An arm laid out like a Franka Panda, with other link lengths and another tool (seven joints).
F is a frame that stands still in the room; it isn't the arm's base.
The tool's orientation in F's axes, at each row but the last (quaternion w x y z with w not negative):
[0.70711, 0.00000, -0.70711, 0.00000]
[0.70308, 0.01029, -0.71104, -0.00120]
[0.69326, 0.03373, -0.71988, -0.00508]
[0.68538, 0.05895, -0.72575, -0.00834]
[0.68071, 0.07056, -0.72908, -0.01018]
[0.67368, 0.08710, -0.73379, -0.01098]
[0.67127, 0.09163, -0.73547, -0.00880]
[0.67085, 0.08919, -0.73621, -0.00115]
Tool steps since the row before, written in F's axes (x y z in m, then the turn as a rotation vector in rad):
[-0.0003, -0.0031, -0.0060, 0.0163, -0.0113, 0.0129]
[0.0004, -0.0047, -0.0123, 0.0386, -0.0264, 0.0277]
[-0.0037, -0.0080, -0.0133, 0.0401, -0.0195, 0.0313]
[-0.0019, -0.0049, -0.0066, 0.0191, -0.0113, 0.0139]
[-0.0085, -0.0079, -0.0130, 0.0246, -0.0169, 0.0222]
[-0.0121, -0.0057, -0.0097, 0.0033, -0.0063, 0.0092]
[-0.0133, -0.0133, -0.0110, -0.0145, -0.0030, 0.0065]
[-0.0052, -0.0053, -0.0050, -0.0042, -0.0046, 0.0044]
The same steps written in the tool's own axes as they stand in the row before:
[-0.0060, -0.0031, 0.0003, 0.0129, -0.0113, -0.0163]
[-0.0122, -0.0049, -0.0002, 0.0277, -0.0264, -0.0386]
[-0.0127, -0.0085, 0.0045, 0.0309, -0.0194, -0.0405]
[-0.0060, -0.0053, 0.0026, 0.0139, -0.0113, -0.0191]
[-0.0114, -0.0085, 0.0100, 0.0224, -0.0165, -0.0247]
[-0.0078, -0.0055, 0.0135, 0.0097, -0.0053, -0.0035]
[-0.0078, -0.0129, 0.0157, 0.0080, -0.0003, 0.0140]
[-0.0038, -0.0051, 0.0063, 0.0053, -0.0034, 0.0043]

